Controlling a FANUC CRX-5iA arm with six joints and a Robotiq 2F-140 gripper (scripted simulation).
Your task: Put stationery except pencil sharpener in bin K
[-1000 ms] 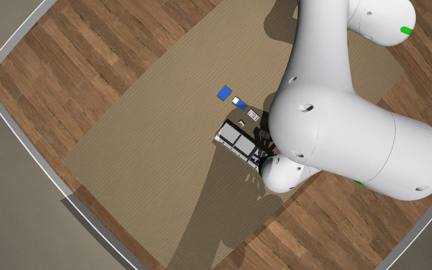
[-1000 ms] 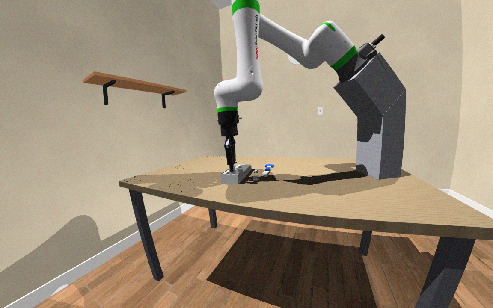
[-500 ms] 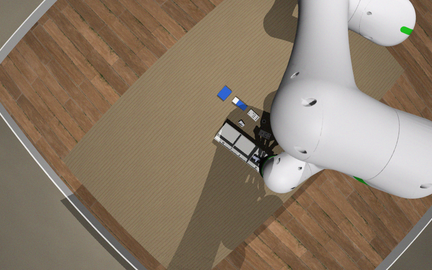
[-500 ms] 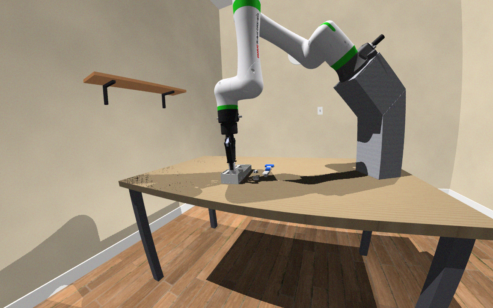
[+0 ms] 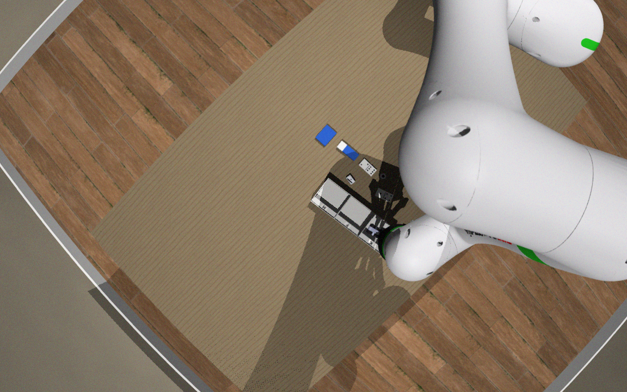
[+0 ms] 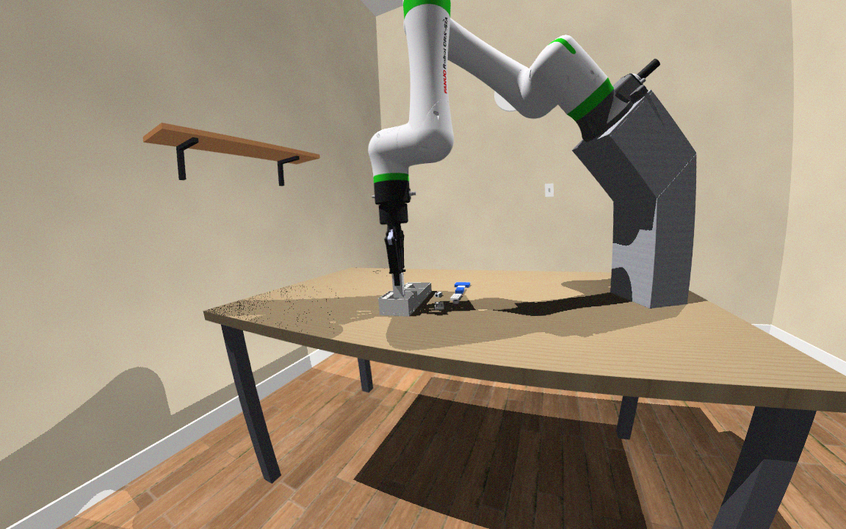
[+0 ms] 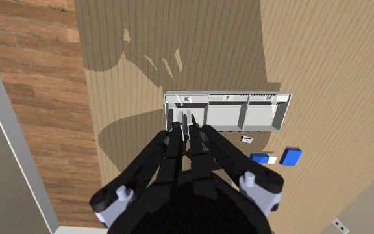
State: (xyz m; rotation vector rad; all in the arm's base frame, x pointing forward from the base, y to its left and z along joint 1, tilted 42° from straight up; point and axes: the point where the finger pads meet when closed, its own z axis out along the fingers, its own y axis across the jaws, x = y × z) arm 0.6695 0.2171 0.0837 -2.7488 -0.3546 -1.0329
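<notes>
My hand is 250 mm to the left of the white eraser, 80 mm past it and 70 mm above it. From my hand the other things lie so: grey bin: 80 mm to the right, 50 mm below, 20 mm ahead; then silver pencil sharpener: 170 mm to the right, 70 mm below, 30 mm behind; then small dark ring: 120 mm to the right, 120 mm behind, 70 mm below.
</notes>
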